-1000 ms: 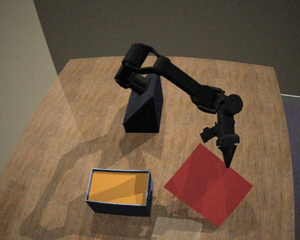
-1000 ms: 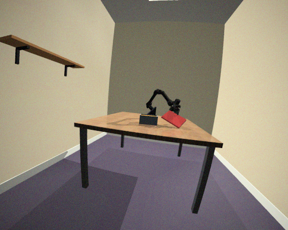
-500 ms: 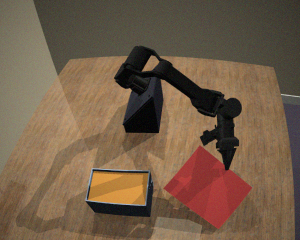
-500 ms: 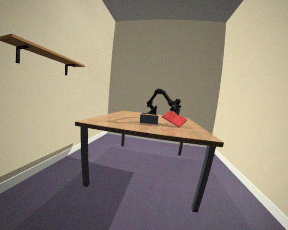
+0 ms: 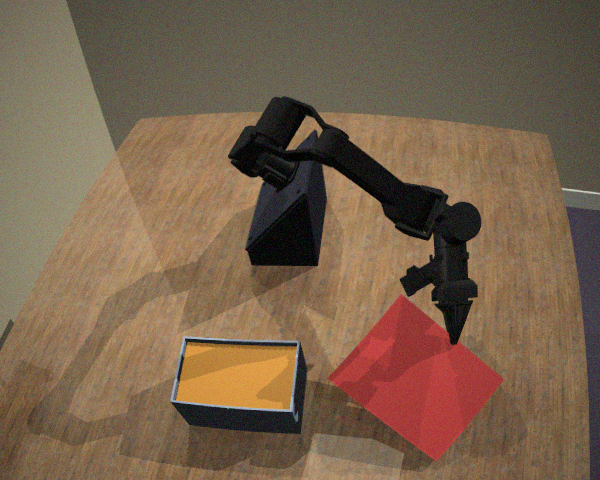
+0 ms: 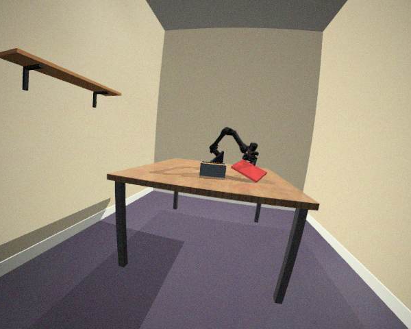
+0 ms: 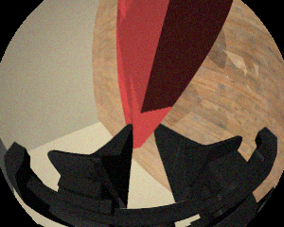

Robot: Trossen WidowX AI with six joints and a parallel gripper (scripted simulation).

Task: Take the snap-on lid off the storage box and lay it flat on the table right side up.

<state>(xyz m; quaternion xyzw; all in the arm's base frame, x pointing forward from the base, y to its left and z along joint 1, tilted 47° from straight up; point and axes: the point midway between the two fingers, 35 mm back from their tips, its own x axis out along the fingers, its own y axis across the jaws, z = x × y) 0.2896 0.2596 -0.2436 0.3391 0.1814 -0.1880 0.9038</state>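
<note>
The red lid is 70 mm ahead of my gripper tip, 40 mm to the right of it and 20 mm below it. The rest, counted from my gripper tip: storage box (340 mm to the right, 110 mm ahead, 50 mm below).
</note>
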